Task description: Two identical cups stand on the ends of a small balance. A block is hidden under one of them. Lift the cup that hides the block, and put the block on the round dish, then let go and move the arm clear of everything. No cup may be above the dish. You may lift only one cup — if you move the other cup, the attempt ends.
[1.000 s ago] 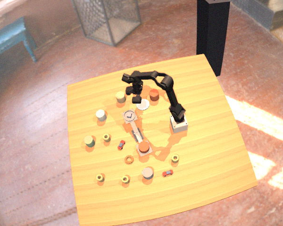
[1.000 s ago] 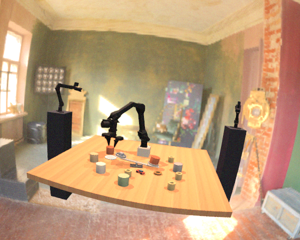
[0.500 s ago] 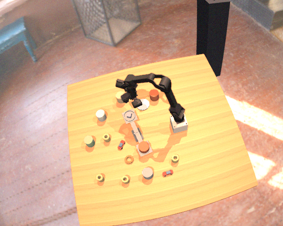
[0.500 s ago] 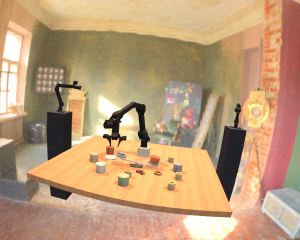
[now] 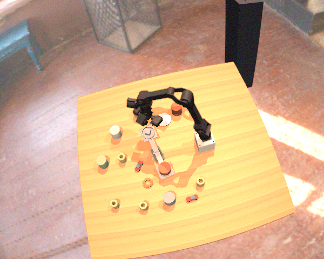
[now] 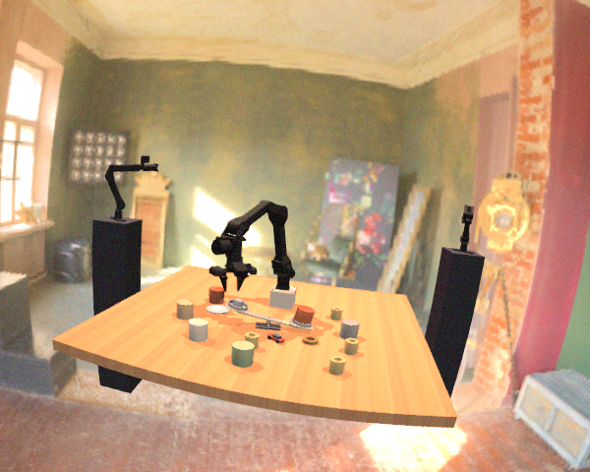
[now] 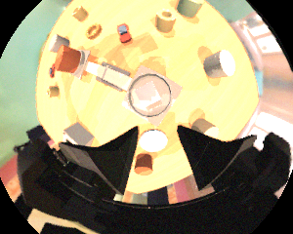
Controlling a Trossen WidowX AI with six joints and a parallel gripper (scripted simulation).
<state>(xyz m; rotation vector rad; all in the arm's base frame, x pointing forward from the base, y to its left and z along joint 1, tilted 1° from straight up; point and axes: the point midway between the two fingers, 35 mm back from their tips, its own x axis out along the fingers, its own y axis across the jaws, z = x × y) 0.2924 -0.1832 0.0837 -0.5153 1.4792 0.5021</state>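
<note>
My gripper tip is 30 mm short of the grey block, 30 mm to the right of it and 40 mm above it. The rest, counted from my gripper tip: round dish 100 mm behind, 80 mm to the right, 120 mm below; then balance 20 mm ahead, 160 mm to the left, 100 mm below; then balance beam 10 mm ahead, 160 mm to the left, 80 mm below.
</note>
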